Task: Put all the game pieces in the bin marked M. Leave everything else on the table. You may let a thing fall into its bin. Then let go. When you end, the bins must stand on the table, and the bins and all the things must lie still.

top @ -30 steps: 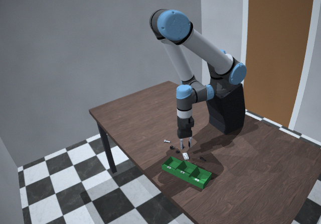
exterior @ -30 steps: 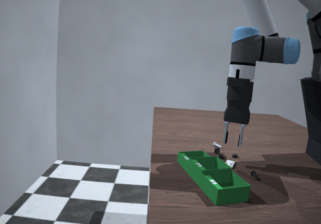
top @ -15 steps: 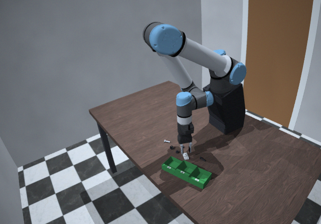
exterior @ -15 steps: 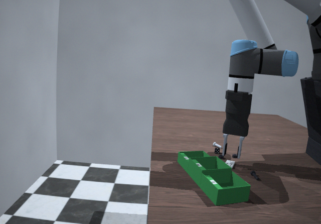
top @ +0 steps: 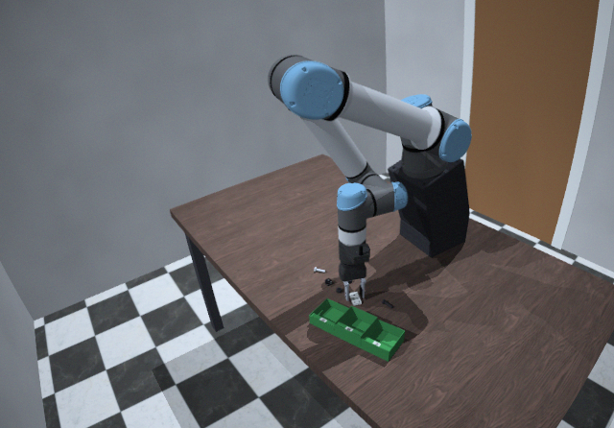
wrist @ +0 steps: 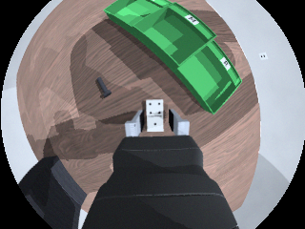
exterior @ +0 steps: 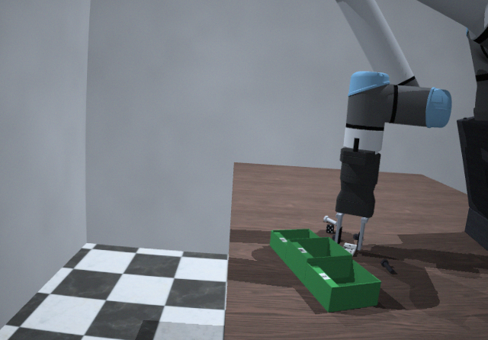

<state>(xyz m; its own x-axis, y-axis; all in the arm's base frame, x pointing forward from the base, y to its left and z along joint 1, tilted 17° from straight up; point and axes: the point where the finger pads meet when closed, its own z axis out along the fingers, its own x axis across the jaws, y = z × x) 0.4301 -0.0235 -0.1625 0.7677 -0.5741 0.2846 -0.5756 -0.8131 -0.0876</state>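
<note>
Right now my hand is 20 mm above the white domino. The rest, counted from my hand: black die (10 mm behind, 110 mm to the right, 20 mm below); green bin (100 mm ahead, 80 mm to the left); black bolt (40 mm behind, 90 mm to the left, 20 mm below).
</note>
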